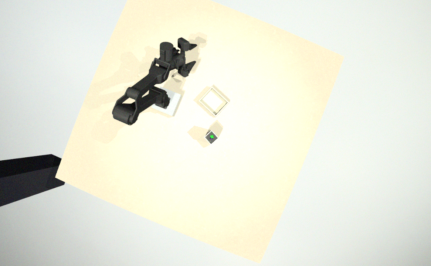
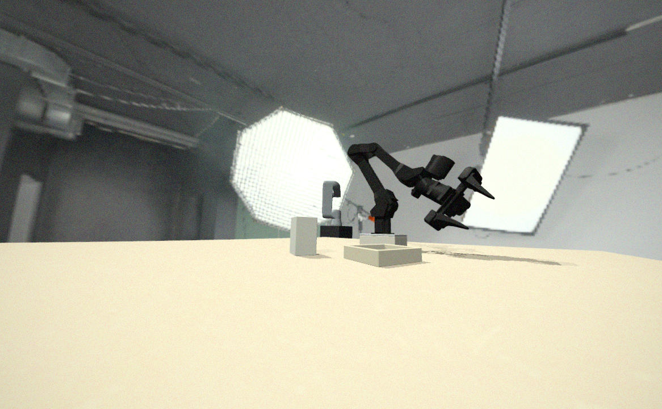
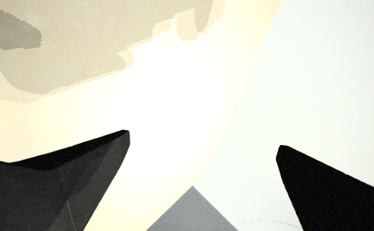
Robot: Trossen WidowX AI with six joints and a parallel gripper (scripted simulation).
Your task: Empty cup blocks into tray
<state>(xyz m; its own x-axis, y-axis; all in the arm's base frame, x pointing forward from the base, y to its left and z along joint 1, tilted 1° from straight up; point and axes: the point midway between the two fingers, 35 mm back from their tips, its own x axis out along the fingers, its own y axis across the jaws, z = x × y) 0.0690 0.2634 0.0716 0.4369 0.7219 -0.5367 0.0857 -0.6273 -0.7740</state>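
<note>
The green block lies 370 mm to the right of my gripper tip, 230 mm ahead of it and 60 mm below it. Also, from my gripper tip: white square cup (370 mm to the right, 230 mm ahead, 80 mm below).
</note>
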